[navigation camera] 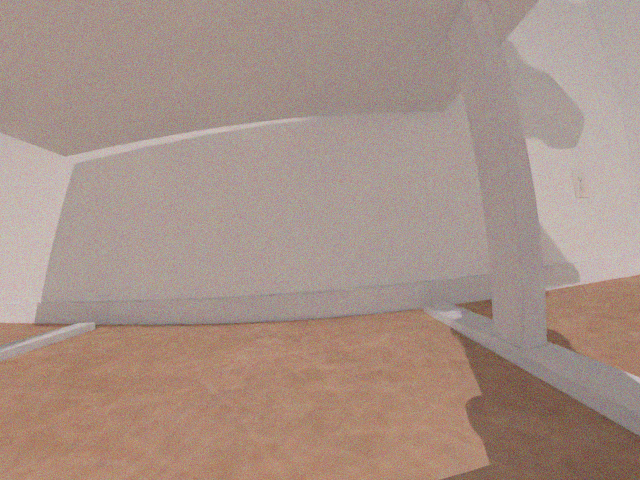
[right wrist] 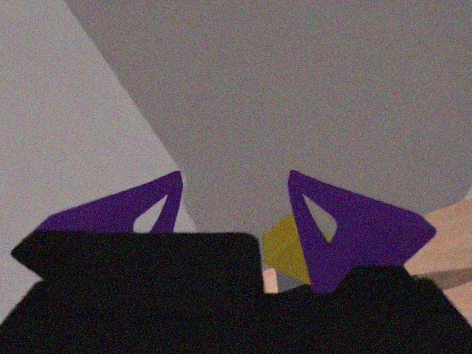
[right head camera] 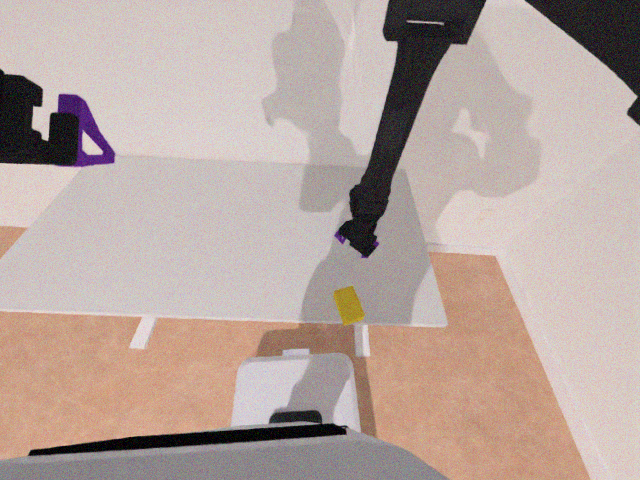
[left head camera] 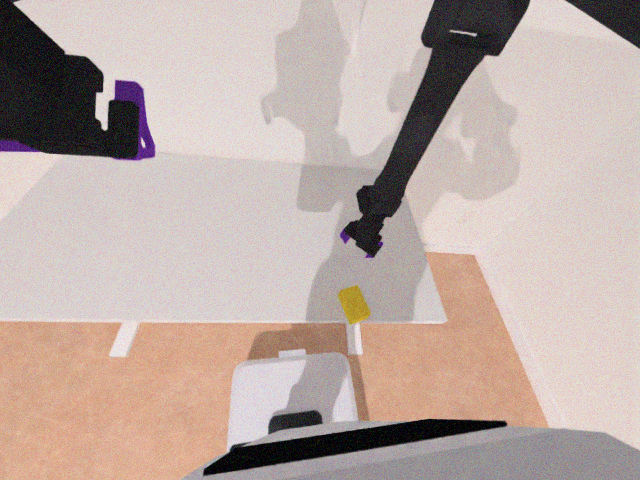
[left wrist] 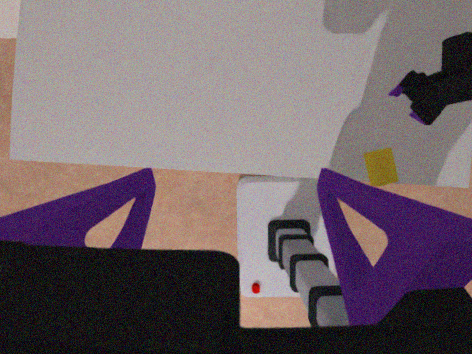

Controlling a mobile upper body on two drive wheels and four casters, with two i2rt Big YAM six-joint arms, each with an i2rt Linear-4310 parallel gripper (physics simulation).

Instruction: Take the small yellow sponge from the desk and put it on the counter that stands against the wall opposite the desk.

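Frame: origin at the left arm's base, x up, y ahead, z left, level; millimetres.
Where they show: left gripper, fingertip midpoint: (right head camera: 71, 156) (left head camera: 105, 148) (left wrist: 236, 177); right gripper, fingertip midpoint: (right wrist: 235, 177) (right head camera: 352, 249) (left head camera: 356, 249) (left wrist: 400, 103).
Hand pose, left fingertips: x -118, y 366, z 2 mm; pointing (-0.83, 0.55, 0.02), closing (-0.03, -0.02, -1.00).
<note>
Each offset is from my left fingertips to the top centre of the thing. "pt": to the spot under its first point. Level surfaces: height alone.
The small yellow sponge {dx -527, dy +2, dz -412 mm} (left head camera: 354, 304) (right head camera: 348, 305) (left wrist: 381, 166) (right wrist: 285, 248) lies at the near edge of the white desk {dx -572 mm} (left head camera: 206, 248) (right head camera: 196, 248) (left wrist: 175, 90), toward its right end. My right gripper (left head camera: 357, 248) (right head camera: 353, 246) (left wrist: 400, 103) (right wrist: 235, 177) is open and empty, over the desk on the far side of the sponge and apart from it. In the right wrist view one finger partly hides the sponge. My left gripper (left wrist: 236, 177) is open and empty, off to the left; in the head views part of it shows. The counter does not show in these views.
My white base (left head camera: 273, 387) (right head camera: 279, 384) (left wrist: 270, 200) stands at the desk's near side. A desk leg {pt dx -1022, dy +289, dz -588 mm} (navigation camera: 511, 206) with a long foot (navigation camera: 578, 366) stands at the right in the navigation view. A wall (left head camera: 568, 232) (right head camera: 578, 217) rises right of the desk, another behind it.
</note>
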